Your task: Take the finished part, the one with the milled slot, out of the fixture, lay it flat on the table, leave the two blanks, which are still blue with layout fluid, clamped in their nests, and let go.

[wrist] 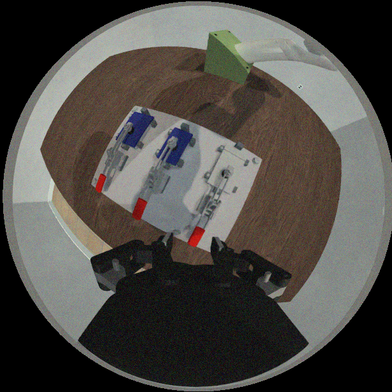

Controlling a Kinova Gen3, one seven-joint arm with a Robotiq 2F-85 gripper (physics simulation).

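Observation:
The pale metal finished part [234, 161] lies in the right-hand nest of the light fixture plate [127, 185]. A clamp arm with a red handle [196, 236] reaches over the part; its tip hides some of the surface, and I cannot make out the slot clearly. One blue blank [141, 127] sits in the left nest and another blue blank [181, 146] in the middle nest, each under a clamp arm. My gripper [191, 241] is partly open with nothing between its fingers. In the view its fingertips lie on either side of the right red handle; their height above it is unclear.
The left clamp's red handle [101, 183] and the middle clamp's red handle [140, 209] stick out toward the plate's near edge. The brown wooden table [295, 200] surrounds the plate. A green wedge-shaped block [225, 60] stands at the far edge, with a pale arm-like shape beside it.

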